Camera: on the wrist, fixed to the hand. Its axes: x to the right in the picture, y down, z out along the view.
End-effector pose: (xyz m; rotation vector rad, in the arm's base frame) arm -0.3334 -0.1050 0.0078 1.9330 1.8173 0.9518
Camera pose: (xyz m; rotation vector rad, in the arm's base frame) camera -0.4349 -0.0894 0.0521 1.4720 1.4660 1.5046
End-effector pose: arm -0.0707 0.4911 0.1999 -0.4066 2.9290 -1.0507
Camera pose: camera -0.0955 0.5063 0.3079 0.3251 -2.8334 0.2093
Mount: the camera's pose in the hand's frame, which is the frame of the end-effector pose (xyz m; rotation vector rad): 0.0293 -0.0503 -0.0955 -0.5671 0.2122 -0.0510
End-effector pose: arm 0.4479 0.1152 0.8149 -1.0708 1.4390 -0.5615
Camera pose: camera 0.3748 0.0437 0.8602 -1.5284 1.8200 -0.3099
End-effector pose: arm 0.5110 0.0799 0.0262 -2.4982 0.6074 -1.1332
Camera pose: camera 0.4672 0.0966 0.1277 2.4749 -0.9054 1.2154
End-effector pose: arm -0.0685 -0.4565 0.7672 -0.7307 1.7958 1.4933
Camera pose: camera -0.0613 -0.5595 0.7243 -1.2381 1.4814 1.9753
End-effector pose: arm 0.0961 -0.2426 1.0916 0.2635 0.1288 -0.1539
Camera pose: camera 0.1062 -0.2689 0.9834 -0.2907 0.3817 -0.1339
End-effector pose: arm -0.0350 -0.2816 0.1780 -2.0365 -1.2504 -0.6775
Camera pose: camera -0.0774 -0.3192 0.2744 -2.2939 -1.0671 -1.3576
